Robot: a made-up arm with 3 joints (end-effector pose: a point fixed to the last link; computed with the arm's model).
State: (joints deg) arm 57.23 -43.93 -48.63
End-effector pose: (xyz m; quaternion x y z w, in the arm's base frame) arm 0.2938 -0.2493 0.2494 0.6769 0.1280 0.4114 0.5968
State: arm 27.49 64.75 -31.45
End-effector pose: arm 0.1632 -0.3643 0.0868 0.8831 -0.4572 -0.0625 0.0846
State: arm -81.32 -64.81 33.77
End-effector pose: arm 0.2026 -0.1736 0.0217 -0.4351 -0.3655 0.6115 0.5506
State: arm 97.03 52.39 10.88
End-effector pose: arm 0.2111 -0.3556 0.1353 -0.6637 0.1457 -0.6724 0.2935
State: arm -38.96 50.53 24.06
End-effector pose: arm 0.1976 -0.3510 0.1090 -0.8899 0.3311 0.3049 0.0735
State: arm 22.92 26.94 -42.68
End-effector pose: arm 0.2405 -0.3759 0.1260 0.9249 -0.2002 -0.0405 0.3208
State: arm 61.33 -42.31 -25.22
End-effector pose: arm 0.2839 -0.2423 0.2445 0.7451 0.2331 0.4174 0.4650
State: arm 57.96 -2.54 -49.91
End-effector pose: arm 0.2664 -0.3445 0.2102 0.8290 -0.1409 0.3111 0.4428
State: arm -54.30 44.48 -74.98
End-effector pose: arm 0.1806 -0.3919 0.1361 0.4648 0.0182 -0.6653 0.5839
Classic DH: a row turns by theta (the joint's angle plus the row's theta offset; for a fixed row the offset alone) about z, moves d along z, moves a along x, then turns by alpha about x. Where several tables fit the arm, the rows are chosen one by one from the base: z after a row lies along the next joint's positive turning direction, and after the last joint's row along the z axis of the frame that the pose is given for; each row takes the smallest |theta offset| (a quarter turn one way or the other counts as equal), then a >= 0, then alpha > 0; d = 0 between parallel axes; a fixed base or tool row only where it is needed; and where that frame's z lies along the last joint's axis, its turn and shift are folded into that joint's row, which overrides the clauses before.
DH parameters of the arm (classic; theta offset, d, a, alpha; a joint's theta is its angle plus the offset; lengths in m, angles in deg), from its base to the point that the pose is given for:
base (fixed): 0 0.128 0.194 90
joint 1: 0 0.233 0.007 90
joint 2: 90 -0.016 0.096 90
joint 3: -6.01 0.1025 -0.0168 -100.37
tool (fixed): -104.87 0.036 0 0

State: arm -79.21 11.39 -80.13
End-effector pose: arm 0.2050 -0.3796 0.0533 0.4222 0.3822 -0.6333 0.5240
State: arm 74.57 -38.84 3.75
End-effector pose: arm 0.2485 -0.2356 0.2502 0.7585 0.3336 0.4715 0.3017
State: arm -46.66 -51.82 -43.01
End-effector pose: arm 0.2853 -0.2266 0.0022 0.7350 0.5941 -0.2593 0.1989
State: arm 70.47 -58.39 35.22
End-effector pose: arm 0.2377 -0.1848 0.2312 0.7212 0.6004 0.2960 0.1783
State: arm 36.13 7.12 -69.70
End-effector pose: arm 0.2693 -0.3701 0.1718 0.8073 -0.1839 0.0670 0.5567
